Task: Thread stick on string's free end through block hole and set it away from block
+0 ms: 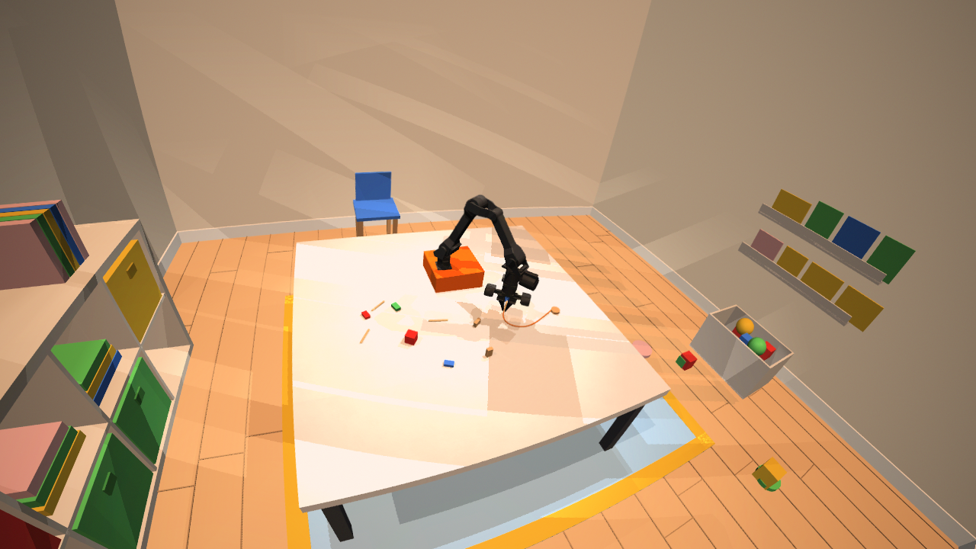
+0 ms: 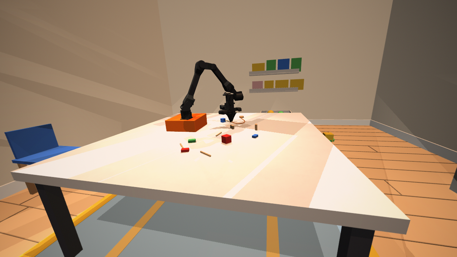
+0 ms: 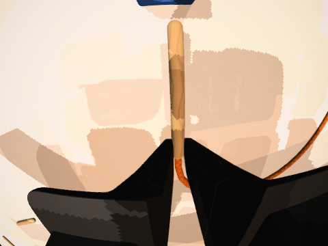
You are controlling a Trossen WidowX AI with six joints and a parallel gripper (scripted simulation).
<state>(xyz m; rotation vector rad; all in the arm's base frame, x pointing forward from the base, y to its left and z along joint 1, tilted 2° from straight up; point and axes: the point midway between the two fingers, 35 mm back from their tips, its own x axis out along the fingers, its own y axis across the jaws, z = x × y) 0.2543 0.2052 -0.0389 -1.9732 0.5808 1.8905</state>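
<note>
The blue cube lies 8 cm behind my gripper tip and 5 cm to the left of it. Round my gripper tip: thin wooden stick: 1 cm behind, 1 cm to the left; round wooden button: 2 cm ahead, 24 cm to the left, 1 cm below; flat blue piece: 23 cm ahead, 29 cm to the right, 1 cm below.
</note>
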